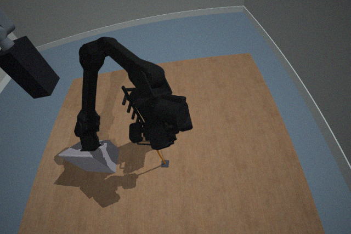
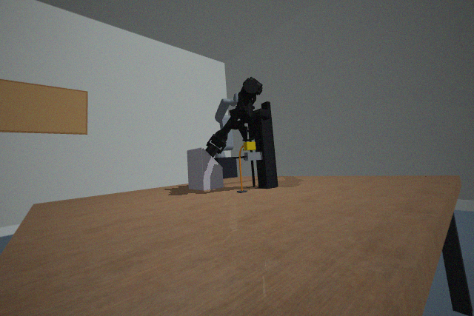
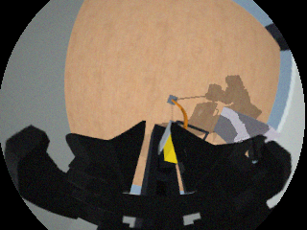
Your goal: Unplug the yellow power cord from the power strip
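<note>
Now: gripper tip 40 mm past the yellow plug, 60 mm to the right of it and 10 mm above it. Also, from my gripper tip: grey anchor 50 mm behind, 20 mm to the right, 200 mm below.
</note>
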